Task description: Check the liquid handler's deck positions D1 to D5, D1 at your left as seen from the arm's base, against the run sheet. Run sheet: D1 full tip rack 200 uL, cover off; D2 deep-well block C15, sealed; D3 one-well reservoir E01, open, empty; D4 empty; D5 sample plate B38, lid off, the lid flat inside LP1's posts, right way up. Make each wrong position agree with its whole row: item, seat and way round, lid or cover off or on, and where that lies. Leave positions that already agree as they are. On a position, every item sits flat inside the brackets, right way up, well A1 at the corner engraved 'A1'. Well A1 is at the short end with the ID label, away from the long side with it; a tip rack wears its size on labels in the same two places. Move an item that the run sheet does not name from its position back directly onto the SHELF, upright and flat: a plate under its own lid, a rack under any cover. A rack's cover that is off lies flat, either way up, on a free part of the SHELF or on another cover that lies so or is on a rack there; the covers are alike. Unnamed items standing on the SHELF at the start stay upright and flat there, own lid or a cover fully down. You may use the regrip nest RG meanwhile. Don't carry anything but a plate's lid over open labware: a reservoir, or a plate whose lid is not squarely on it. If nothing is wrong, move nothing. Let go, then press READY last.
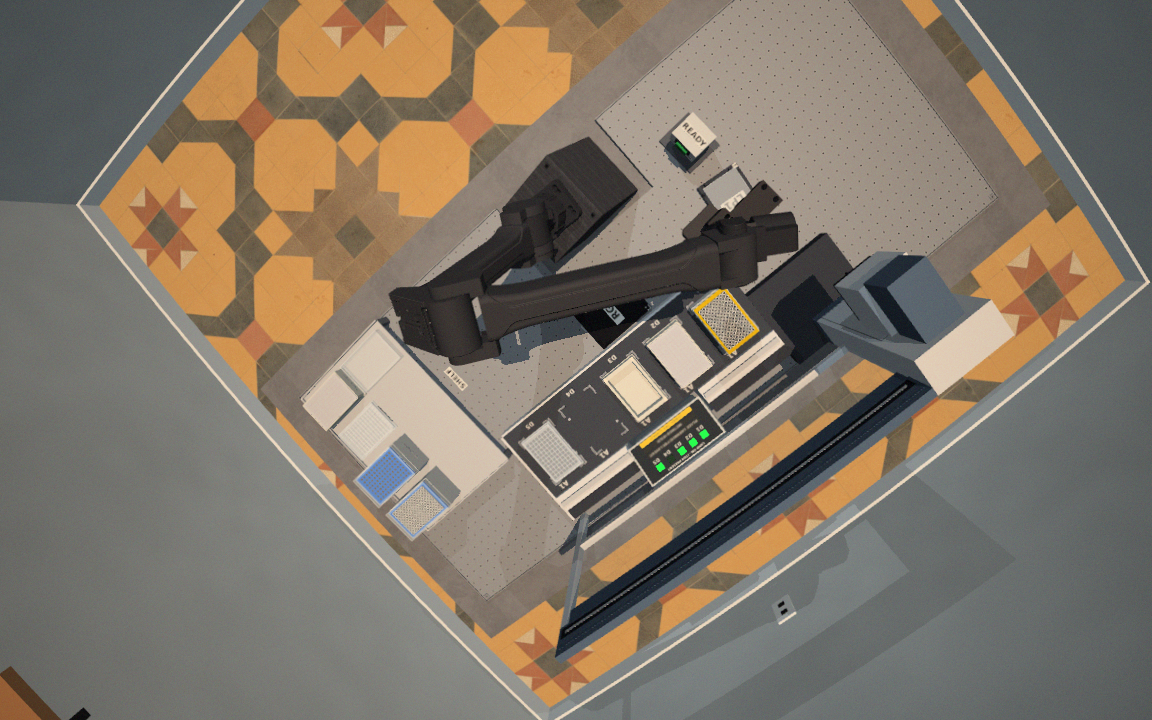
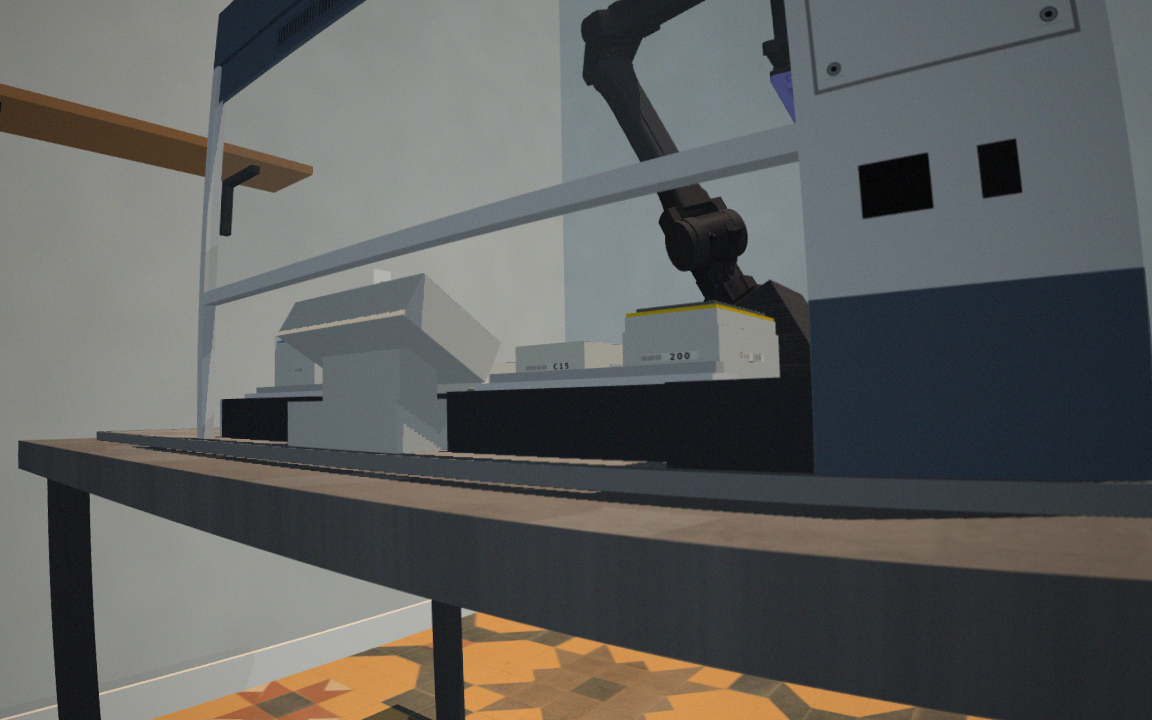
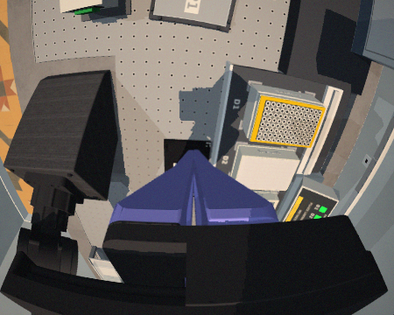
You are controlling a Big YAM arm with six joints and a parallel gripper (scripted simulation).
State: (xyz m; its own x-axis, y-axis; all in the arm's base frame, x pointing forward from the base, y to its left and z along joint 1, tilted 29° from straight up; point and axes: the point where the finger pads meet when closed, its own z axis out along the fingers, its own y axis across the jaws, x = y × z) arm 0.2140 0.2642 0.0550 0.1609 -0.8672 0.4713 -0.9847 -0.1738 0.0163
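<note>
My gripper is now 18 cm past the green button, 9 cm to the right of it and 24 cm above it. From my hand the other things lie so: white sealed block 18 cm ahead, 17 cm to the right, 25 cm below; then yellow-rimmed tip rack 18 cm ahead, 4 cm to the right, 23 cm below; then tower 32 cm ahead, 19 cm to the left, 4 cm below.
</note>
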